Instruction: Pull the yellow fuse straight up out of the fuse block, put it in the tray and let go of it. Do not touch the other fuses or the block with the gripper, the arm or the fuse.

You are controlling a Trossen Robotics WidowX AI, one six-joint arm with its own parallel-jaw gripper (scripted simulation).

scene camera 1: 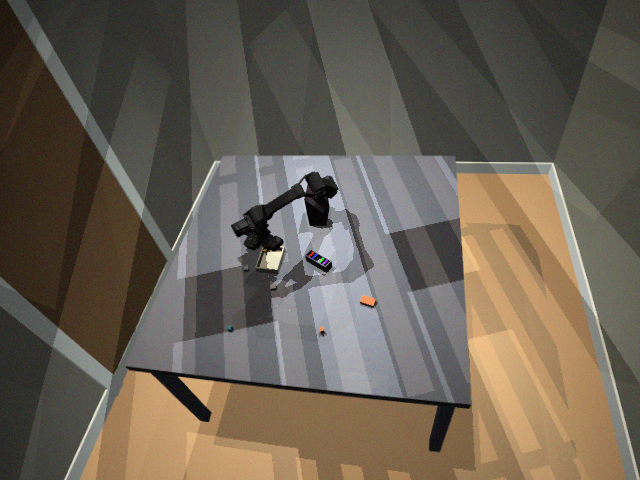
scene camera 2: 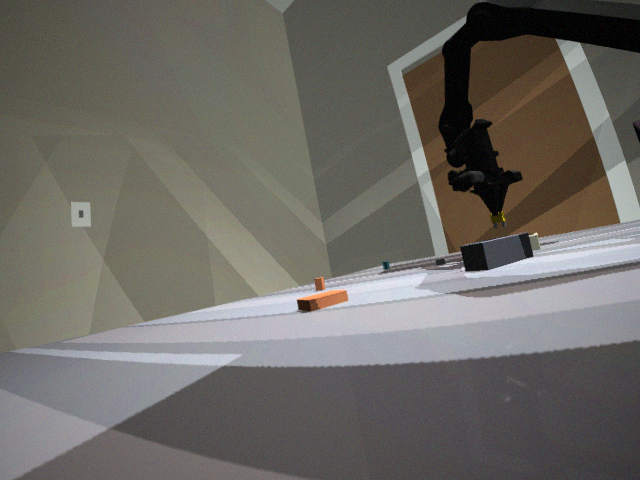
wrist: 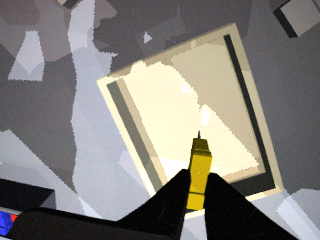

Labels:
my gripper: holds a yellow fuse [wrist: 200,157]

